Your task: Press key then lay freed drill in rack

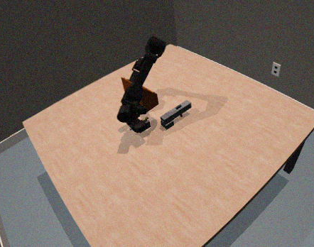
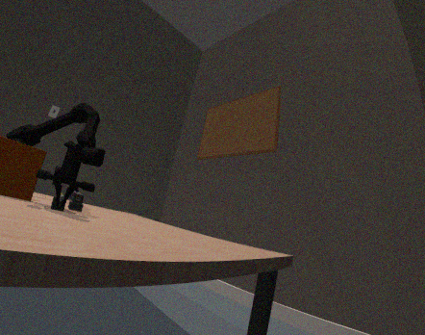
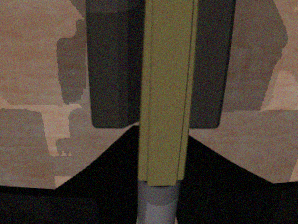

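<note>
Now: the drill 40 mm to the left of my gripper tip and 30 mm above it.
</note>
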